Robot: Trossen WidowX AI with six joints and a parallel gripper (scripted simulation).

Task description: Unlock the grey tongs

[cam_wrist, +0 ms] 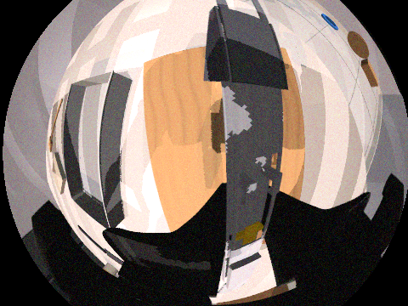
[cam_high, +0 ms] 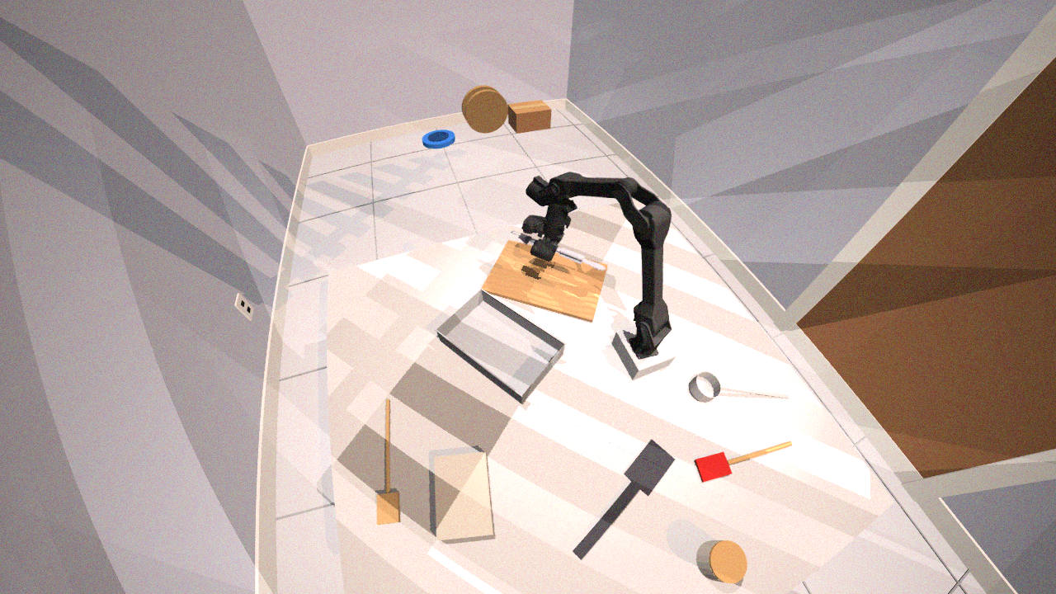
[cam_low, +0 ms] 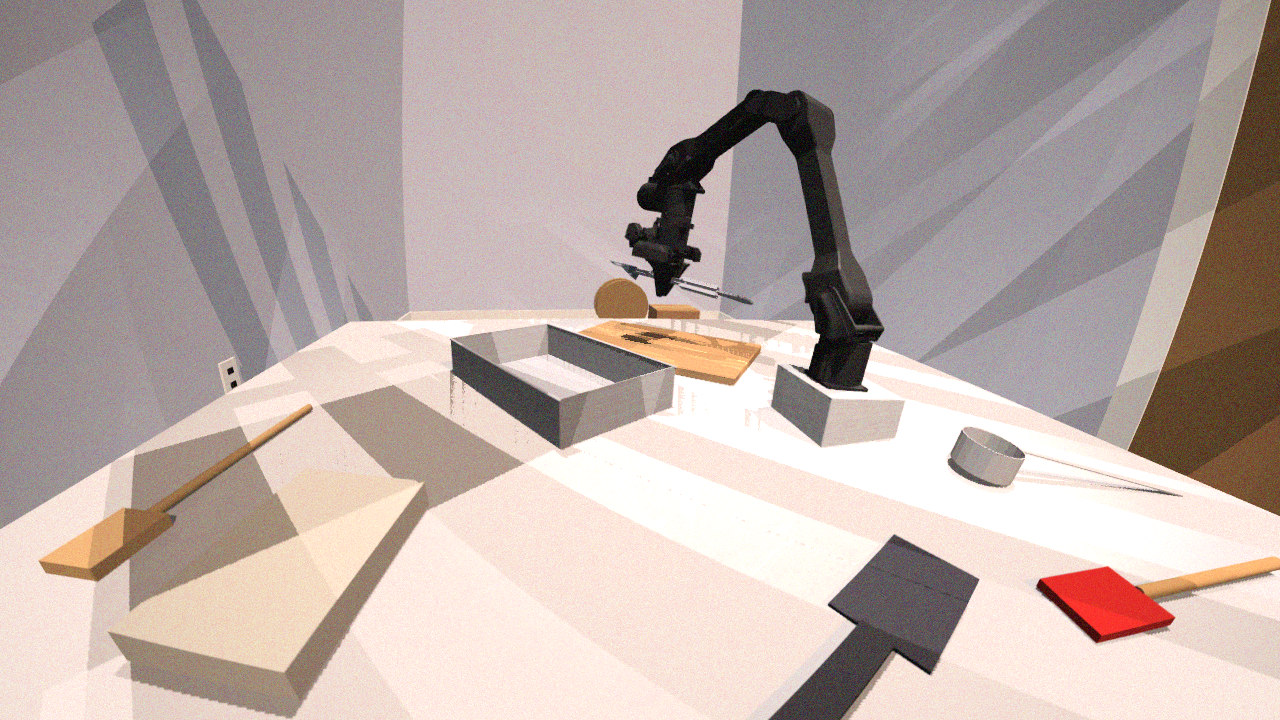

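My gripper tip is now 100 mm above the wooden board. The rest, counted from my gripper tip: dark spatula: 670 mm to the left, 100 mm below, 10 mm behind; then grey roasting tin: 220 mm to the left, 200 mm ahead, 80 mm below; then pale block: 580 mm to the left, 360 mm ahead, 90 mm below.
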